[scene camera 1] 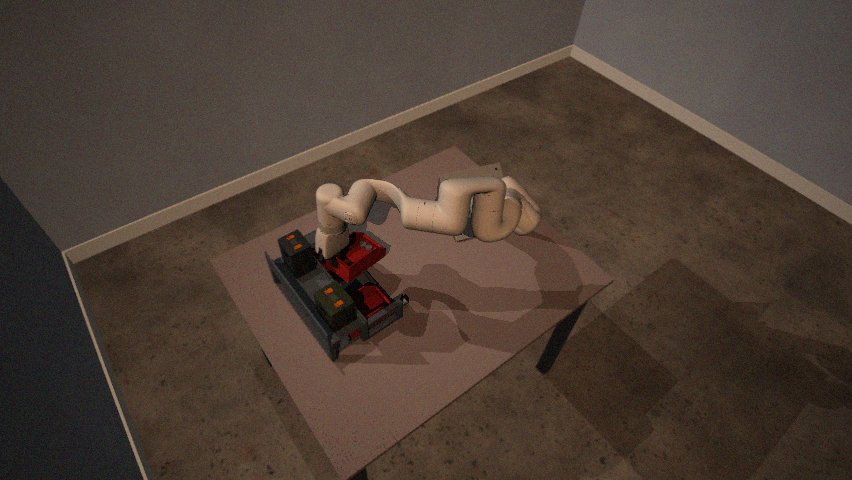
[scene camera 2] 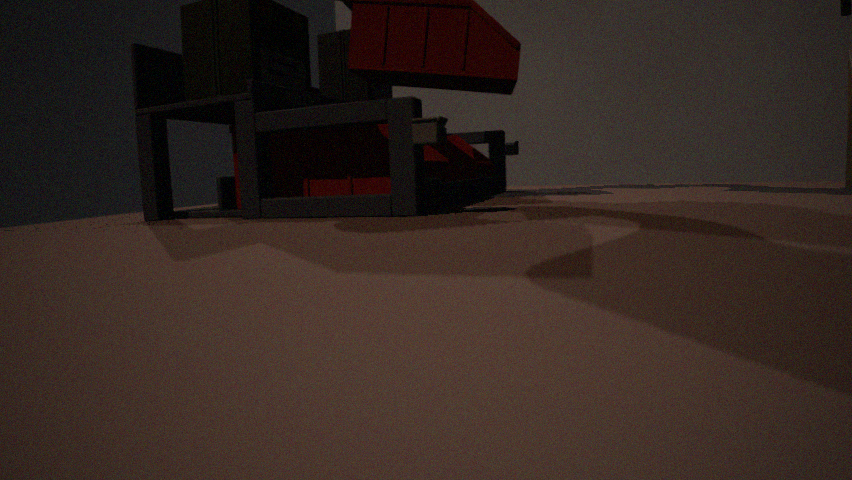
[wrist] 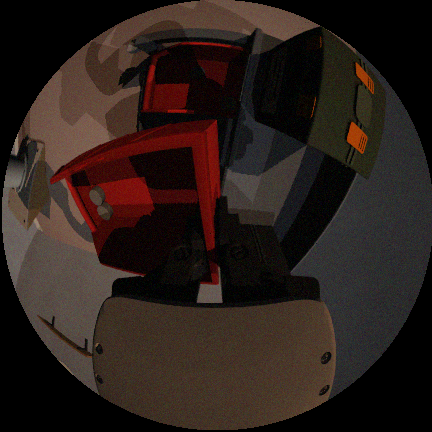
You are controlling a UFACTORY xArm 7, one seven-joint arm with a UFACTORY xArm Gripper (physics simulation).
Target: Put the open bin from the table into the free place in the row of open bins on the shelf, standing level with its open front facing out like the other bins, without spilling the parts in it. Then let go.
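Frame: origin at the arm's base, x ahead, y left, z up, level; metres.
Seen in the pictures: gripper, fingertip midpoint: (scene camera 1: pixel 335 264) (wrist: pixel 213 211).
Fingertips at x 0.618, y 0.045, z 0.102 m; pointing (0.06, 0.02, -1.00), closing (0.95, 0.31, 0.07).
Pixels of each thing's top centre, then the offset from my fingertips to it. "spot": a spot on its surface instead.
- red bin at its top centre: (scene camera 2: pixel 341 121) (wrist: pixel 205 74) (scene camera 1: pixel 363 302) dx -0.035, dy +0.112, dz -0.093 m
- green-black box at its top centre: (wrist: pixel 364 105) (scene camera 2: pixel 247 9) (scene camera 1: pixel 333 297) dx +0.062, dy +0.123, dz +0.025 m
- small projecting end at a spot on its surface: (scene camera 1: pixel 404 299) spot: dx -0.155, dy +0.163, dz -0.106 m
The held red open bin (scene camera 1: pixel 364 257) (scene camera 2: pixel 434 41) (wrist: pixel 135 195) hangs above the front side of the shelf (scene camera 1: pixel 305 310) (scene camera 2: pixel 402 166) (wrist: pixel 242 187), tilted a little, its open front end lower and facing away from the shelf. Two round grey parts (wrist: pixel 100 202) lie inside it. My gripper (scene camera 1: pixel 327 261) (wrist: pixel 213 211) is shut on the bin's back wall. A red bin (scene camera 1: pixel 372 299) (wrist: pixel 170 95) stands in the shelf row at the near end. Another red bin shows partly in scene camera 2 behind the shelf post. The held bin hides part of the row in scene camera 1.
A green-black box (scene camera 1: pixel 335 307) (scene camera 2: pixel 217 50) (wrist: pixel 345 100) with orange latches stands on the shelf's top board. A second dark box (scene camera 1: pixel 296 253) (scene camera 2: pixel 354 65) stands farther along it. The shelf's front rail has a small projecting end (scene camera 1: pixel 404 299). The robot's base plate (wrist: pixel 30 200) is at the left in the wrist view.
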